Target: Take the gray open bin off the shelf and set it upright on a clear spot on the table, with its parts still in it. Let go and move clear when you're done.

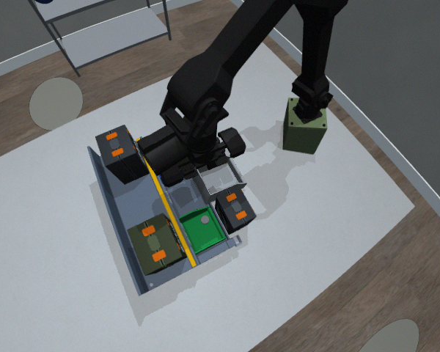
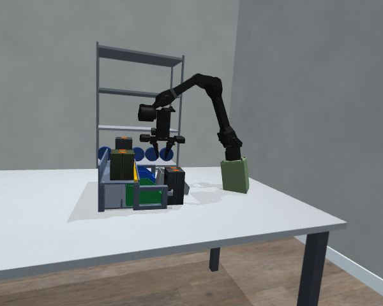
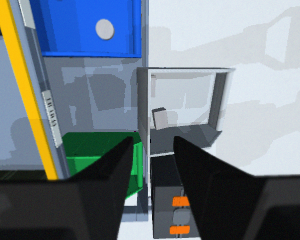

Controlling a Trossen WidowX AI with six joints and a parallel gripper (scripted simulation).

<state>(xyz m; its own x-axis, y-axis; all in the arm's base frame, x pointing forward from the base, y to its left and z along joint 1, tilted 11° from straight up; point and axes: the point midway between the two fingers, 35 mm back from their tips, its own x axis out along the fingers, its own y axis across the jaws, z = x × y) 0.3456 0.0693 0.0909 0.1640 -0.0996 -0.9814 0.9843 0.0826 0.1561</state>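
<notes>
Now: the gray open bin 5 cm behind my hand and 14 cm below it. From my hand the other things lie so: yellow rail (11 cm ahead, 1 cm to the left, 8 cm below); blue bin (9 cm ahead, 11 cm to the right, 14 cm below); green bin (7 cm ahead, 12 cm to the left, 14 cm below).
</notes>
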